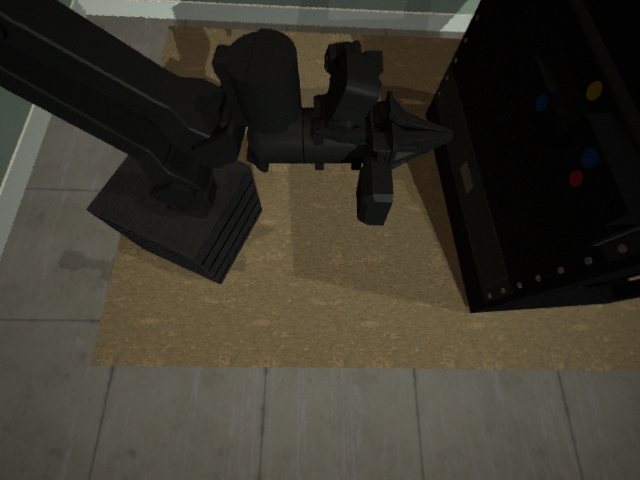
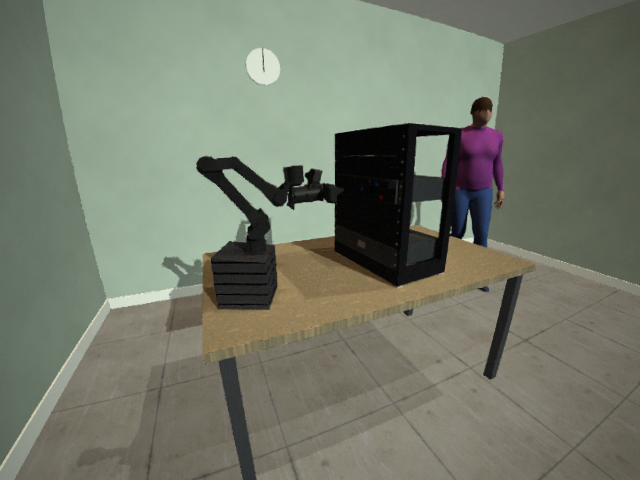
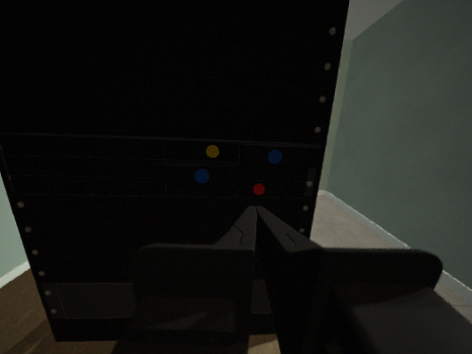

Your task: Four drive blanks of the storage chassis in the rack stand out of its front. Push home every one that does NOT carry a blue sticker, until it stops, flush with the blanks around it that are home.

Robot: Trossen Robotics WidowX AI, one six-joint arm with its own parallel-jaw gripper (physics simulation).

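Seen in the pictures: gripper, fingertip midpoint: (image 1: pixel 451 135) (image 2: pixel 343 189) (image 3: pixel 254 212); arm's base, link origin: (image 1: pixel 192 196) (image 2: pixel 255 251).
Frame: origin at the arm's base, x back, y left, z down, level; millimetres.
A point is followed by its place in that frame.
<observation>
The storage chassis (image 3: pixel 125 167) @(z -201, x -446, y 240 mm) is a dark band in the rack (image 1: pixel 462 242) @(z 144, x -508, y 85 mm) (image 2: pixel 408 206) @(z -149, x -570, y -44 mm) (image 3: pixel 325 82) @(z -335, x -541, y -34 mm). Its blank with the upper right blue sticker (image 1: pixel 589 158) @(z -228, x -469, y 30 mm) (image 2: pixel 376 183) @(z -229, x -469, y 30 mm) (image 3: pixel 275 157) @(z -228, x -470, y 29 mm) stands out, as does the blank with the lower left blue sticker (image 1: pixel 541 102) @(z -200, x -443, y 121 mm) (image 2: pixel 361 189) @(z -197, x -442, y 120 mm) (image 3: pixel 202 176) @(z -199, x -443, y 120 mm). The blanks with the yellow sticker (image 1: pixel 593 90) @(z -228, x -480, y 120 mm) (image 3: pixel 212 151) @(z -228, x -480, y 119 mm) and the red sticker (image 1: pixel 575 178) @(z -171, x -500, y 49 mm) (image 2: pixel 381 197) @(z -172, x -500, y 48 mm) (image 3: pixel 258 189) @(z -171, x -500, y 50 mm) look flush, though the dark faces make depth hard to judge. My gripper (image 1: pixel 449 135) @(z -209, x -341, y 42 mm) (image 2: pixel 341 191) @(z -209, x -341, y 42 mm) (image 3: pixel 254 212) @(z -209, x -341, y 42 mm) is shut and empty, in front of the rack and apart from the blanks.
The arm stands on a dark stacked pedestal (image 1: pixel 155 222) @(z -2, x 40, y -57 mm) (image 2: pixel 242 281) @(z 75, x 48, y -84 mm) on the wooden table (image 1: pixel 310 320) @(z 185, x -231, y -133 mm) (image 2: pixel 310 320) @(z 185, x -166, y -195 mm). A grey panel (image 1: pixel 485 248) @(z 66, x -517, y 46 mm) (image 2: pixel 377 250) @(z 62, x -508, y 77 mm) (image 3: pixel 95 300) @(z 65, x -434, y 336 mm) is low in the rack. A person (image 2: pixel 480 160) stands behind the table.
</observation>
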